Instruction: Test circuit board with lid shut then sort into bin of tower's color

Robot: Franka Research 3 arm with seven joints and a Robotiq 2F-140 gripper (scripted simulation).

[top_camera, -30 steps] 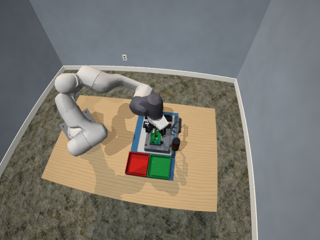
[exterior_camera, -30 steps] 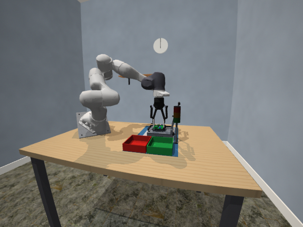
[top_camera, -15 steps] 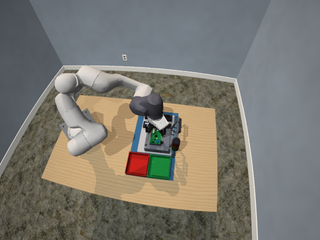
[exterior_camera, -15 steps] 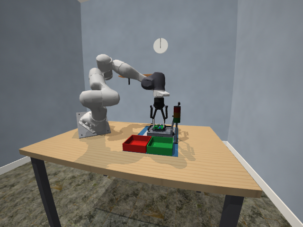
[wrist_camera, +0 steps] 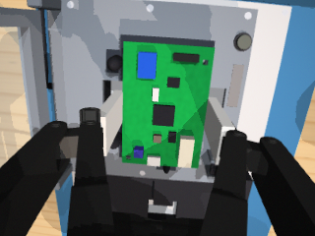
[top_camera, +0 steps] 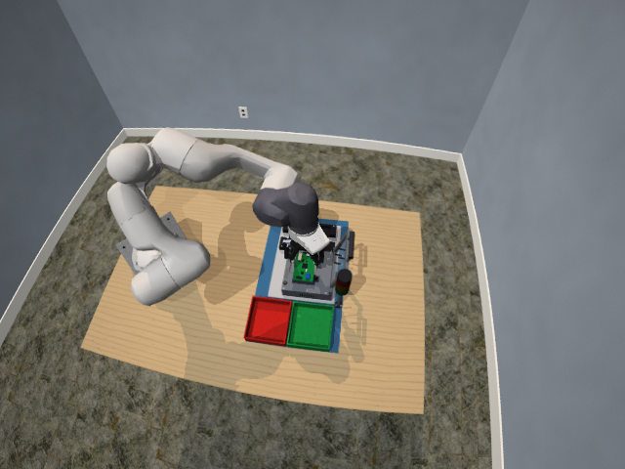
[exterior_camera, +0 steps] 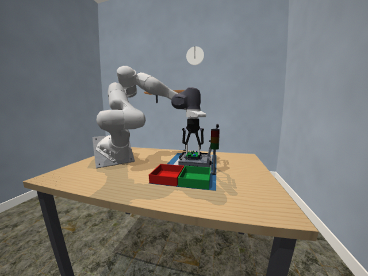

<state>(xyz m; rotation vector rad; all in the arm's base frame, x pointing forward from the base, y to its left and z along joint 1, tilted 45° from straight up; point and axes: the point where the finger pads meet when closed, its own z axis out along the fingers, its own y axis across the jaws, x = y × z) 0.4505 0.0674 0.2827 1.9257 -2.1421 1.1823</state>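
Now: hand 20 mm above the green circuit board. From my hand the other things lie so: tester plate 10 mm ahead, 40 mm below; then clear lid 120 mm ahead, 30 mm to the right, 80 mm above; then green bin 10 mm behind, 210 mm to the right, 90 mm below.
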